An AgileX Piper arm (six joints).
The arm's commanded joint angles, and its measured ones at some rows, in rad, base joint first. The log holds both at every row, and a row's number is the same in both.
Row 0, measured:
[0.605 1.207 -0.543 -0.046 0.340 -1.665]
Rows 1 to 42, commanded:
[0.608 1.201 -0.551 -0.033 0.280 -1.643]
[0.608 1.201 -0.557 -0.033 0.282 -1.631]
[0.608 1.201 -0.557 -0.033 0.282 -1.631]
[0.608 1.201 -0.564 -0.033 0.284 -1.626]
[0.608 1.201 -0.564 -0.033 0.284 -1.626]
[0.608 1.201 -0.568 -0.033 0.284 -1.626]
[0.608 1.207 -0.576 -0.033 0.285 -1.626]
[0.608 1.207 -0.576 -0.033 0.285 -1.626]
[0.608 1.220 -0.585 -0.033 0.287 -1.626]
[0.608 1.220 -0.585 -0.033 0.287 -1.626]
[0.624 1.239 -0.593 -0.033 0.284 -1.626]
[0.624 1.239 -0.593 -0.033 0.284 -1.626]
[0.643 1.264 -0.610 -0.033 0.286 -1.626]
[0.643 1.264 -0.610 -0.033 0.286 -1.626]
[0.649 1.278 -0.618 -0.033 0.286 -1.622]
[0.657 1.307 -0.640 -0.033 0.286 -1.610]
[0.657 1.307 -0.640 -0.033 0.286 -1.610]
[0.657 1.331 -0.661 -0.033 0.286 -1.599]
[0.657 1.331 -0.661 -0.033 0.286 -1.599]
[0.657 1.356 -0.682 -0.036 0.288 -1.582]
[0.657 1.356 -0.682 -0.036 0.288 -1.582]
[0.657 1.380 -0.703 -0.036 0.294 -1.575]
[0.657 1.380 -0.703 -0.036 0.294 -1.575]
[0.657 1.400 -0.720 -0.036 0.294 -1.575]
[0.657 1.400 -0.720 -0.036 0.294 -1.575]
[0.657 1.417 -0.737 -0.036 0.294 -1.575]
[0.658 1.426 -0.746 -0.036 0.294 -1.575]
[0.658 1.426 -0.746 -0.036 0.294 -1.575]
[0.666 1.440 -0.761 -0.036 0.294 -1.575]
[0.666 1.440 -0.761 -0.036 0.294 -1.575]
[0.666 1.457 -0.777 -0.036 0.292 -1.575]
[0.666 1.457 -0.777 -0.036 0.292 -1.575]
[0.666 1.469 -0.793 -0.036 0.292 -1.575]
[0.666 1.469 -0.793 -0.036 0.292 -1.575]
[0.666 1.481 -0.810 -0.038 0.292 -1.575]
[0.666 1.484 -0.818 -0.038 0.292 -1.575]
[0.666 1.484 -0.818 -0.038 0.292 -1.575]
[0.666 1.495 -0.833 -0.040 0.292 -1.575]
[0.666 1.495 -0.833 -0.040 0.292 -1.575]
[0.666 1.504 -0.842 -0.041 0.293 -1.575]
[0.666 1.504 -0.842 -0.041 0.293 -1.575]
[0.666 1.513 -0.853 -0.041 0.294 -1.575]
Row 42, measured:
[0.663 1.511 -0.823 -0.046 0.346 -1.576]
